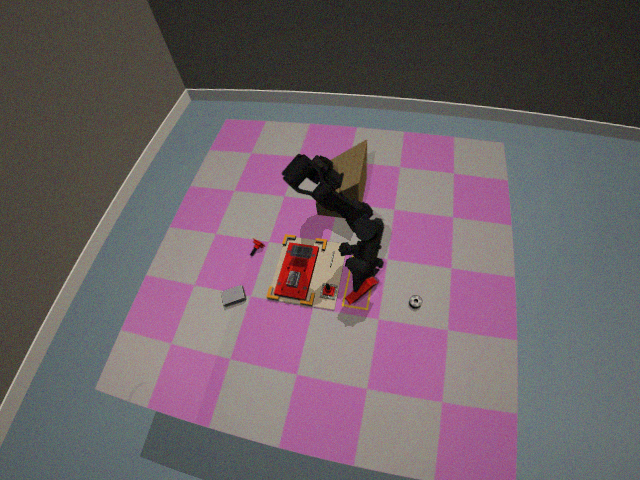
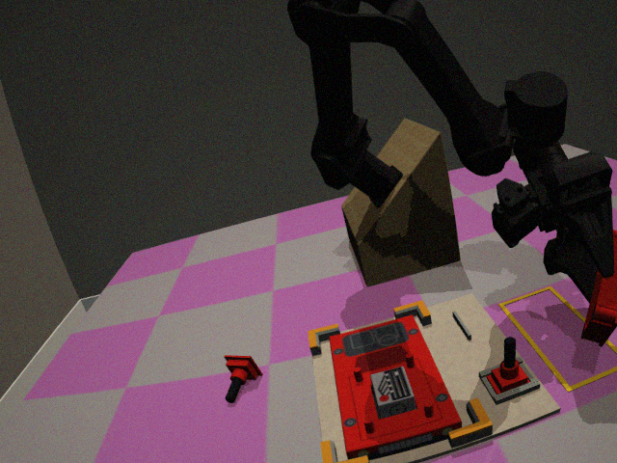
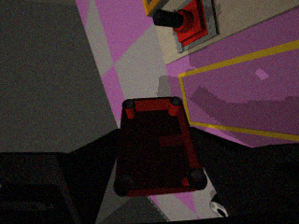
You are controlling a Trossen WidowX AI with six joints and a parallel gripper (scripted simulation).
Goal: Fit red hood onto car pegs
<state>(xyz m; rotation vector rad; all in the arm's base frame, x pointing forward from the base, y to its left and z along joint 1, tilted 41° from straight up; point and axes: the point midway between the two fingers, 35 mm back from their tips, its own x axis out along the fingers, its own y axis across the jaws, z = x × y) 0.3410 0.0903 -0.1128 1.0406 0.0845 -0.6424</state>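
Now: gripper tip 10 mm to the right of the red hood.
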